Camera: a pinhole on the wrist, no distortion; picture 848 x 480 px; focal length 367.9 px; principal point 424.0 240.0 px. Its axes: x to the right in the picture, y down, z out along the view. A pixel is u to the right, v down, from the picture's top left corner.
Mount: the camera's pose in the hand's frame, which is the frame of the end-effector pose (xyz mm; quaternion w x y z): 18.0 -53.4 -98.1 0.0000 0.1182 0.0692 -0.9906
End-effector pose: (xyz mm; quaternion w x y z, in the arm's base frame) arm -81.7 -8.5 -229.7 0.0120 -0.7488 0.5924 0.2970
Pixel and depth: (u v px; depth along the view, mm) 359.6 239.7 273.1
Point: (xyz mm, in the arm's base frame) -75.7 83.4 -405.3
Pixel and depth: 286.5 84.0 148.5
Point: -94.9 -12.1 -305.1
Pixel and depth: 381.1 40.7 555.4
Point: -450.2 171.5 -554.8
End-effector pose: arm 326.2 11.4 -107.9 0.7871 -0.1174 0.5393 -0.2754
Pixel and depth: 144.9 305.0 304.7
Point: 546.4 -237.2 -75.1
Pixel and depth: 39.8 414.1 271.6
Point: 513.6 -325.2 -99.9
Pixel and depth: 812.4 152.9 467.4
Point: 403.2 304.3 439.6
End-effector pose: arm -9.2 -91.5 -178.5 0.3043 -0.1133 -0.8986 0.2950
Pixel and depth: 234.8 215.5 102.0
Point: -54.3 -129.6 -128.6
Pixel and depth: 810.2 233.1 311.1
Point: 205.5 -360.1 -386.9
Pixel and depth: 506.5 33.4 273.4
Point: -27.8 -162.4 -377.7
